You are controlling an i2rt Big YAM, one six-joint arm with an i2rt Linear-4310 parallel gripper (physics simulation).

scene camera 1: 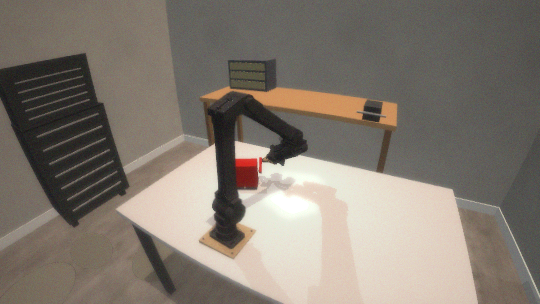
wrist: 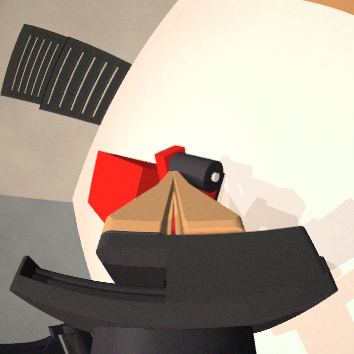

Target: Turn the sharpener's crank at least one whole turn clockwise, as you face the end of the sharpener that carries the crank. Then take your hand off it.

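Places are measured from the arm's base along level axes (x left, y back, z up), in centimetres.
Where they show: gripper, between the fingertips: (scene camera 1: 263,159) (wrist: 173,178); arm's base, origin of its link: (scene camera 1: 227,236).
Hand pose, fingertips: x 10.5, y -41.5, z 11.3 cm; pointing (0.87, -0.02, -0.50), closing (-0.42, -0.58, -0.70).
Observation:
Each offset is from my fingertips to the top centre of the thing. "*": to the spot under its first point. Level surfaces: height alone.
The red sharpener @(* dy +10.3, dx +2.5, dz -3.4 cm) (scene camera 1: 247,173) (wrist: 116,180) stands on the white table @(dz -12.2 cm) (scene camera 1: 400,220) (wrist: 250,90), partly behind the arm in the scene view. Its red crank arm (scene camera 1: 260,165) (wrist: 161,163) is on the end facing the gripper. The crank's black handle @(* dy -1.8, dx -1.0, dz +0.1 cm) (wrist: 195,169) sticks out from it, with a pale pin in its end. My gripper (scene camera 1: 265,160) (wrist: 173,178) is shut and empty. Its tan fingertips are right at the side of the black handle in the wrist view, seemingly touching it. The fingers hide the lower part of the crank and part of the sharpener.
The arm's base plate (scene camera 1: 232,250) sits at the table's near edge. Behind the table is an orange-brown bench (scene camera 1: 310,102) with a drawer unit (scene camera 1: 247,75) and a black block (scene camera 1: 372,109) with a rod. A dark slatted cabinet (scene camera 1: 75,150) (wrist: 62,72) stands at the left wall.

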